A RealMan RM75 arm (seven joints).
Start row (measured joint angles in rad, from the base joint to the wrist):
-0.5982, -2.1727, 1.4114, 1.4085, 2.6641, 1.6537, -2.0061
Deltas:
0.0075, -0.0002, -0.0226, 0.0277, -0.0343, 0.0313, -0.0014
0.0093, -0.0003, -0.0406, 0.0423, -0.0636, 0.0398, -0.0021
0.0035, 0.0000, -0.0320, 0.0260, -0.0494, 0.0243, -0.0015
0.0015, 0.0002, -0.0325, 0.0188, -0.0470, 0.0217, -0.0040
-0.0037, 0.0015, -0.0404, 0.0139, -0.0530, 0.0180, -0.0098
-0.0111, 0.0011, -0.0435, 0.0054, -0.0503, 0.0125, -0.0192
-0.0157, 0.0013, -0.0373, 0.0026, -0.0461, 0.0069, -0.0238
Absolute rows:
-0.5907, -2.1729, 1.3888, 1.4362, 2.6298, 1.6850, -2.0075
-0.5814, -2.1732, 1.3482, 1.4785, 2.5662, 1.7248, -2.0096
-0.5779, -2.1732, 1.3162, 1.5045, 2.5168, 1.7491, -2.0111
-0.5764, -2.1730, 1.2837, 1.5233, 2.4698, 1.7708, -2.0151
-0.5801, -2.1715, 1.2433, 1.5372, 2.4168, 1.7888, -2.0249
-0.5912, -2.1704, 1.1998, 1.5426, 2.3665, 1.8013, -2.0441
-0.6069, -2.1691, 1.1625, 1.5452, 2.3204, 1.8082, -2.0679

